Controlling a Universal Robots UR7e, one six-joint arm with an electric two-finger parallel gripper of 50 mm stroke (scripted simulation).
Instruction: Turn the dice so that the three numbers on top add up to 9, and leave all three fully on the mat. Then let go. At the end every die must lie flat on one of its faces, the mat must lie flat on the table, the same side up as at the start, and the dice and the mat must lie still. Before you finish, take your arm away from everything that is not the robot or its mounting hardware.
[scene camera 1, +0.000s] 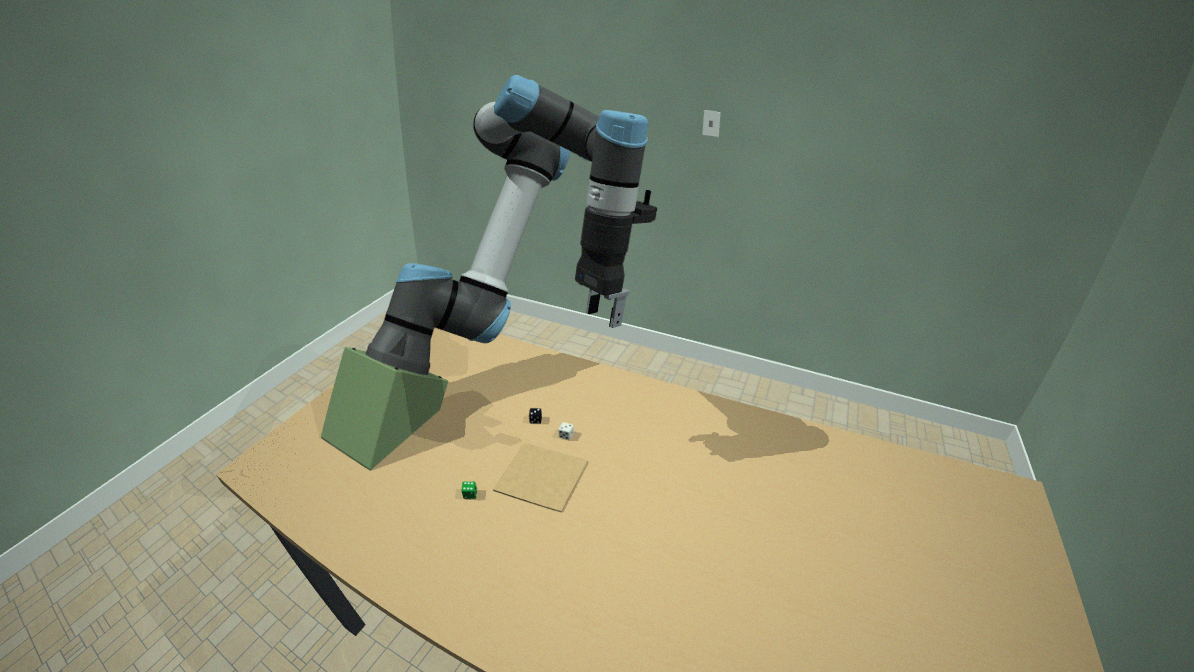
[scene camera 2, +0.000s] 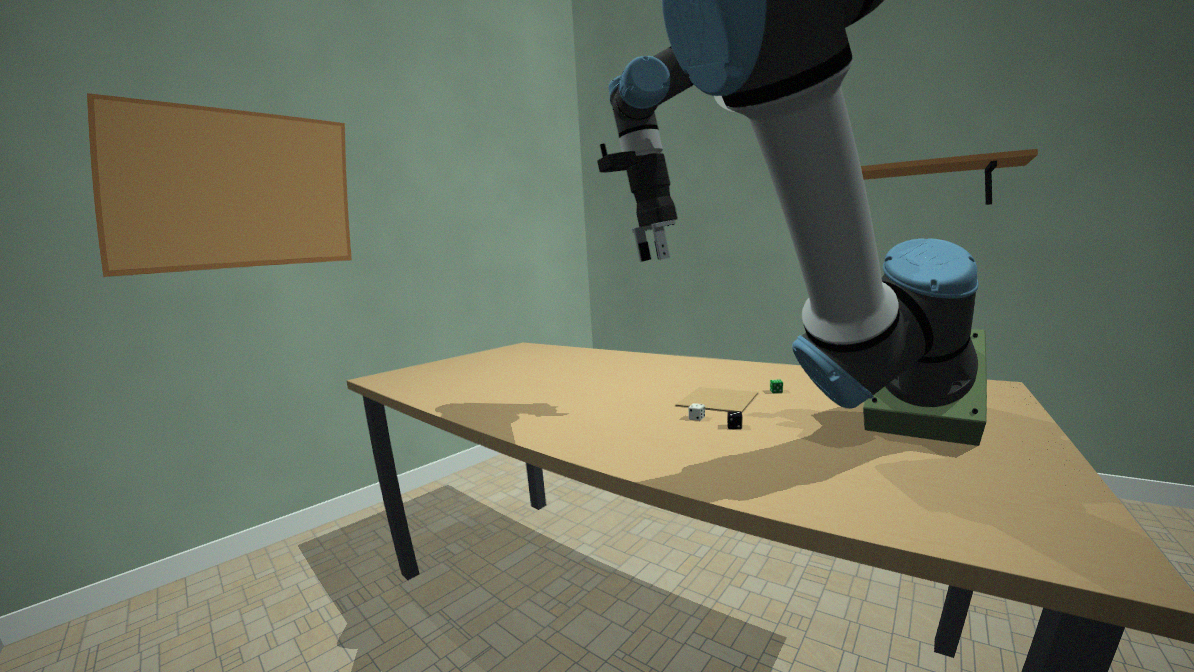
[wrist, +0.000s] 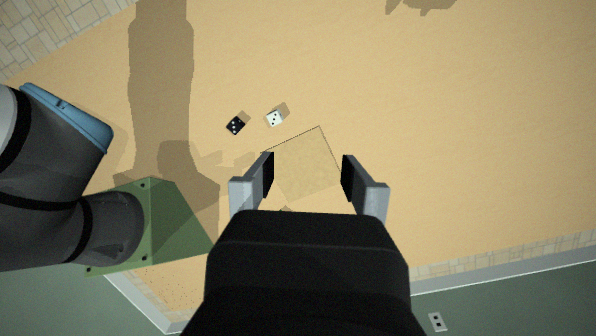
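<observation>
My gripper (scene camera 1: 603, 319) is visible, also as my gripper (scene camera 2: 654, 259) and my gripper (wrist: 307, 167). A tan mat (wrist: 303, 165) is visible too.
</observation>
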